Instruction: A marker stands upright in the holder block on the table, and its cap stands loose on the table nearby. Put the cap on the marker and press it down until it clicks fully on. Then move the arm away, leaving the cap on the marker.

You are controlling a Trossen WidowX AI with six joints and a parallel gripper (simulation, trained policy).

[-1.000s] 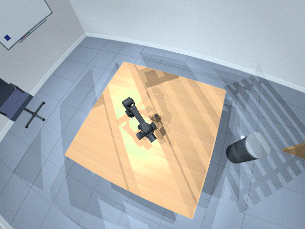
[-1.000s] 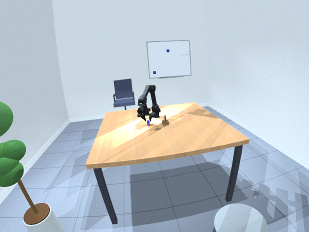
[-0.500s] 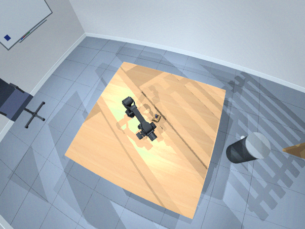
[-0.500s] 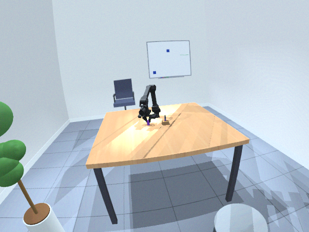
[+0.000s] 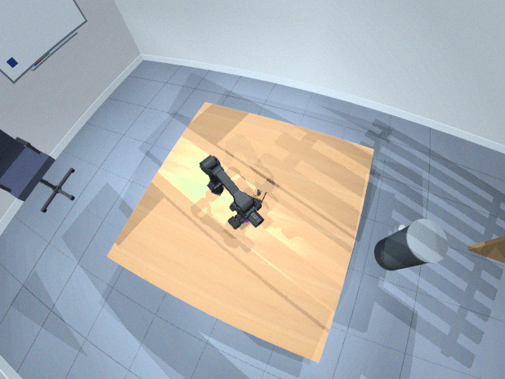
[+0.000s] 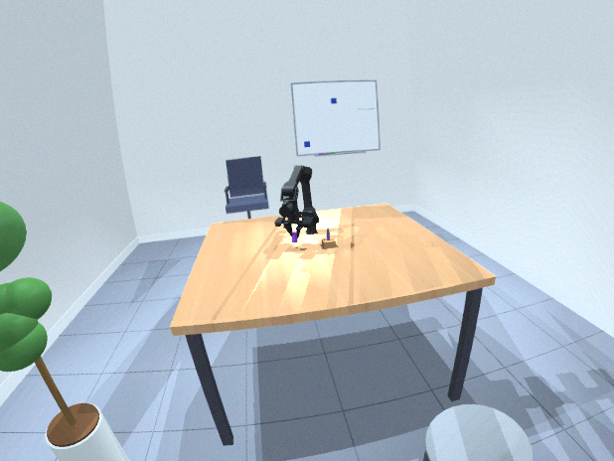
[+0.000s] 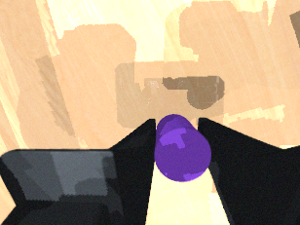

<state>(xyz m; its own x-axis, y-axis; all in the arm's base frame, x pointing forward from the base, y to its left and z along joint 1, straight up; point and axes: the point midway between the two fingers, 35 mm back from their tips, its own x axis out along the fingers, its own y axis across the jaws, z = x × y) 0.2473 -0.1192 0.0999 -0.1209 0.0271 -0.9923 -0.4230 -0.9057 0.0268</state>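
The holder block lies 10 mm ahead of my gripper tip, 170 mm to the left of it and 50 mm below it. The rest, counted from my gripper tip: purple cap (10 mm ahead, 10 mm above).
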